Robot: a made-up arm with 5 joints. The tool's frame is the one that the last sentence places. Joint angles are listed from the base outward.
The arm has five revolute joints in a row. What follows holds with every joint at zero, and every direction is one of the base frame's. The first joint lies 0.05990 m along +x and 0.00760 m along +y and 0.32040 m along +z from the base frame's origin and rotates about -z. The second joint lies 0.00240 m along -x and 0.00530 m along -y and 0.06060 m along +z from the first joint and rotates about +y. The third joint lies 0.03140 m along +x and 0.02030 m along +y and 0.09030 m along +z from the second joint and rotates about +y. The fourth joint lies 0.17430 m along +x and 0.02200 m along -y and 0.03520 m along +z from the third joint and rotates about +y. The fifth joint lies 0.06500 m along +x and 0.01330 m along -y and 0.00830 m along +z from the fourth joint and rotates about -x. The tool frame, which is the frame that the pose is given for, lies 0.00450 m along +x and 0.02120 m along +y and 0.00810 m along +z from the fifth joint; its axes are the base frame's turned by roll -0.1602, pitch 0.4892 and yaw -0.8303 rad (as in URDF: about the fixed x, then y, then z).
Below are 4 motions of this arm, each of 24 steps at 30 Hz.
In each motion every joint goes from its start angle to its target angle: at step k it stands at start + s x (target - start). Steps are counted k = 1, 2, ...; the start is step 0. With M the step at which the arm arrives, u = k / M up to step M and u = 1 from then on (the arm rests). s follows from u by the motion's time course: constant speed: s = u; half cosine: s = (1 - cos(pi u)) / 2; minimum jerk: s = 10 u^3 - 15 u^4 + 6 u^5.
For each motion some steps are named. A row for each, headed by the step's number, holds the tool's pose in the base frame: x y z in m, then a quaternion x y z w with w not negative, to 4 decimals.
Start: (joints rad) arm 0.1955 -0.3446 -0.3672 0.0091 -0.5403
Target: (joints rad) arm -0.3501 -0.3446 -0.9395 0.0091 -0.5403
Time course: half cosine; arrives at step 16
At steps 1, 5, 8, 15, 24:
1: 0.1968 -0.0252 0.6828 0.3492 -0.0079 -0.2685 0.8977
5: 0.1737 -0.0072 0.6987 0.3574 -0.0440 -0.1945 0.9124
8: 0.1381 0.0073 0.7146 0.3741 -0.0892 -0.0961 0.9181
15: 0.0703 0.0047 0.7278 0.4190 -0.1608 0.0755 0.8905
24: 0.0690 0.0042 0.7278 0.4200 -0.1621 0.0788 0.8894

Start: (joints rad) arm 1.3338 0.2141 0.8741 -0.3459 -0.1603
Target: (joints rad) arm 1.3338 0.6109 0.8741 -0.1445 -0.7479
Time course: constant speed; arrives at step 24
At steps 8, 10, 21, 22, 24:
8: 0.1061 -0.1977 0.2612 0.4326 0.5204 -0.6846 0.2710
10: 0.1044 -0.1938 0.2537 0.4555 0.5281 -0.6720 0.2492
21: 0.0932 -0.1676 0.2149 0.5636 0.5546 -0.6023 0.1096
22: 0.0920 -0.1648 0.2116 0.5717 0.5557 -0.5960 0.0955
24: 0.0896 -0.1590 0.2052 0.5871 0.5571 -0.5836 0.0668

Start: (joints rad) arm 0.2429 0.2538 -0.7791 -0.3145 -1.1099
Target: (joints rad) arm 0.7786 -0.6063 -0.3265 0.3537 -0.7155
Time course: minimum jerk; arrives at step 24
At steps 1, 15, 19, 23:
1: 0.2566 -0.0599 0.6508 0.5295 0.0070 -0.0700 0.8454
15: 0.1537 -0.0756 0.6935 0.4484 -0.0390 -0.3756 0.8101
19: 0.1254 -0.0664 0.6960 0.4204 -0.0437 -0.4580 0.7820
23: 0.1174 -0.0626 0.6958 0.4117 -0.0443 -0.4821 0.7721

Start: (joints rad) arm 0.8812 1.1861 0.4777 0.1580 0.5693
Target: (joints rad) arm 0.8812 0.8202 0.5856 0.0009 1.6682
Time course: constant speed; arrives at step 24
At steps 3, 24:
3: 0.1271 -0.0721 0.1458 -0.1599 0.8753 -0.2443 0.3855
24: 0.1420 -0.1144 0.1827 -0.5634 0.6188 -0.1557 0.5248

